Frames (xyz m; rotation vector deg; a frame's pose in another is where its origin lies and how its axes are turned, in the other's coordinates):
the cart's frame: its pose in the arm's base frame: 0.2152 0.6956 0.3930 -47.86 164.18 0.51
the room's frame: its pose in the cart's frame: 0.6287 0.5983 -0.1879 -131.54 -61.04 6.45
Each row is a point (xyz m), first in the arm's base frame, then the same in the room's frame.
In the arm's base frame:
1: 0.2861 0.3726 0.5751
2: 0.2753 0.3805 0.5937
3: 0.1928 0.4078 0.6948
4: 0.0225 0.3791 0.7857
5: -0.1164 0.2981 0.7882
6: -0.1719 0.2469 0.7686
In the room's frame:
1: -1.0244 0.0924 -0.2749
2: -1.0179 0.0987 -0.2538
3: -0.9648 0.1541 -0.1449
4: -0.8420 0.2825 -0.0640
5: -0.7356 0.4005 -0.0887
6: -0.6918 0.4532 -0.1259

